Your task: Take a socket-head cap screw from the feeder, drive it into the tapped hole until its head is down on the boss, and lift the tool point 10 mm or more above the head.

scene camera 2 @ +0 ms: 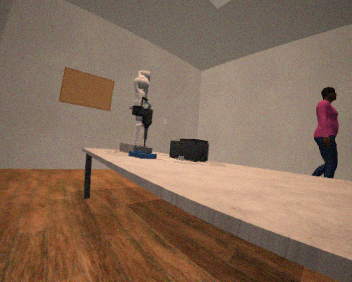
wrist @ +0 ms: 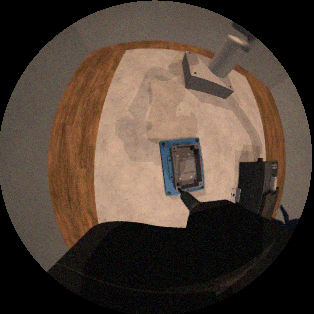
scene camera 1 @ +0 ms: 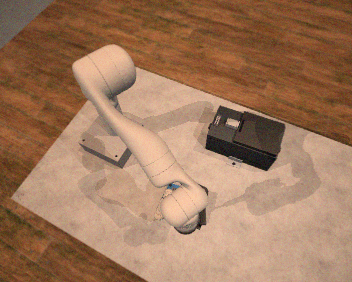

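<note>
My screwdriver (scene camera 2: 145,145) (wrist: 180,190) points down, its thin tip at the near-left corner of the grey open housing (wrist: 174,170) in the wrist view. The housing sits on a blue plate (scene camera 2: 142,155) (wrist: 165,175). At this size I cannot tell whether the tip touches the corner boss, or whether a screw is on the bit or in the hole. In scene camera 1 the arm hides the tool tip and most of the housing; a bit of blue shows beside the wrist. The black screw feeder (scene camera 1: 241,145) (scene camera 2: 189,150) (wrist: 251,185) stands apart from the housing.
The arm's grey base block (scene camera 1: 105,152) (wrist: 207,86) stands at the far end of the table (scene camera 1: 280,215) (scene camera 2: 240,190) (wrist: 115,190). A small light bracket (scene camera 1: 234,162) (wrist: 235,194) sticks out from the feeder's side. A person in pink (scene camera 2: 326,120) stands beyond the table.
</note>
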